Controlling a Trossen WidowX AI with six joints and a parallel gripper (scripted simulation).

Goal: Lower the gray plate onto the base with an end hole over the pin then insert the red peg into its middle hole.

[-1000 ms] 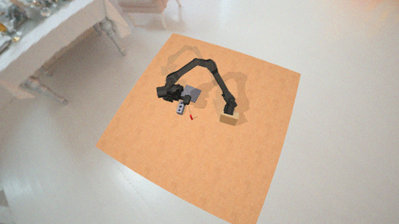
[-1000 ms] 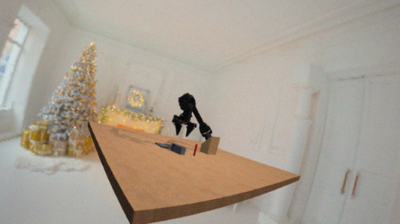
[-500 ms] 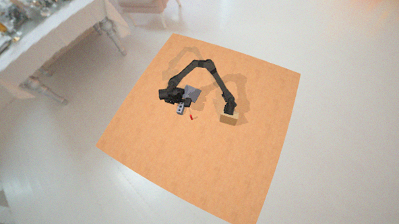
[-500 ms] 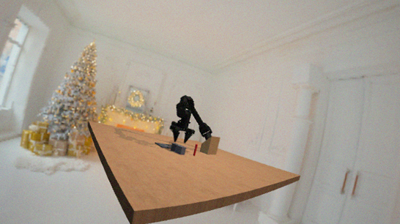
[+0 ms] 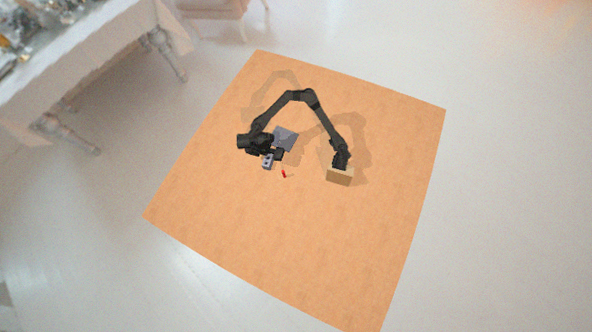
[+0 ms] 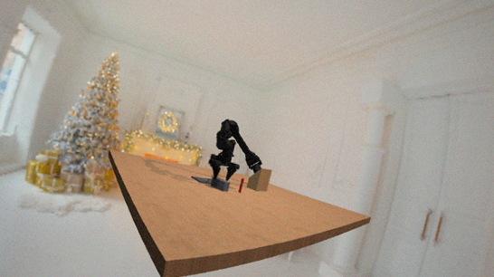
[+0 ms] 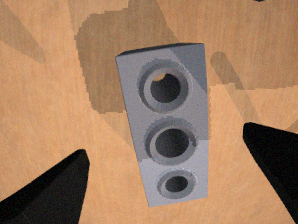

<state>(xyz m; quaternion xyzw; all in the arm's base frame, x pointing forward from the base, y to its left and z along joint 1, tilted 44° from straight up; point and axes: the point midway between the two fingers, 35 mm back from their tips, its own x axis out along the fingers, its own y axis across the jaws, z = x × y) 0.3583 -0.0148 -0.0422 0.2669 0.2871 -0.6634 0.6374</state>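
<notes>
Now: gripper tip 1 cm above the gray plate. The rest, counted from my gripper tip: red peg (11 cm behind, 6 cm to the left, 1 cm below); then square gray base (3 cm behind, 13 cm to the right, 4 cm below).
</notes>
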